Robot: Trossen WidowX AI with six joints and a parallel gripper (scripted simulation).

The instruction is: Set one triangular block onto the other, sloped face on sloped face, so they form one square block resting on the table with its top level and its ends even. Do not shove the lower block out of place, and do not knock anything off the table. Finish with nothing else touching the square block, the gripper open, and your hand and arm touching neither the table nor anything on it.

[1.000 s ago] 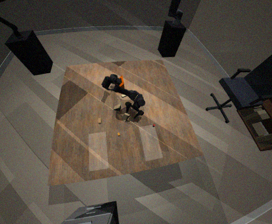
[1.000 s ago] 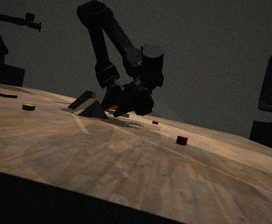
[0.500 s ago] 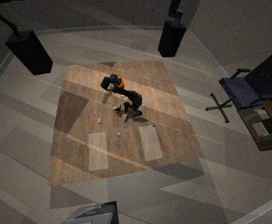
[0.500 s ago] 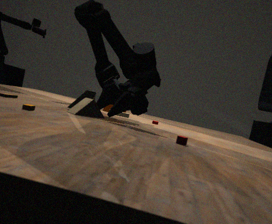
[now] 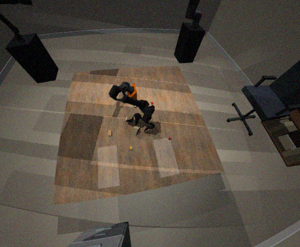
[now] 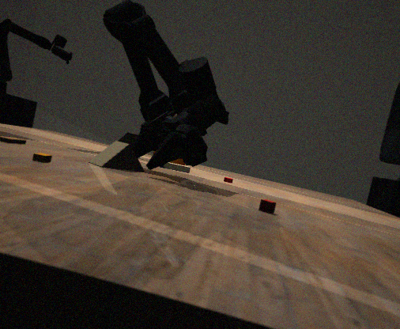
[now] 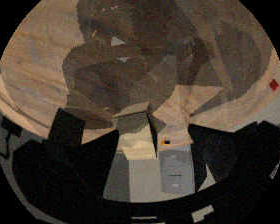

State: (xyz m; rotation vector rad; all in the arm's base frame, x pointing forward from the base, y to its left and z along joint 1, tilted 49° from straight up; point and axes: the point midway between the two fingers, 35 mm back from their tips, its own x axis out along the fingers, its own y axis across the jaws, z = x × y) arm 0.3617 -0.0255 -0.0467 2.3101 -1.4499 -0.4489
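Now: gripper tip 3 cm to the left of the pale triangular block and 1 cm below it. The rest, counted from my gripper tip: dark flat piece (2 cm behind, 25 cm to the right, 1 cm below); yellow piece (14 cm ahead, 10 cm to the right, 1 cm below).
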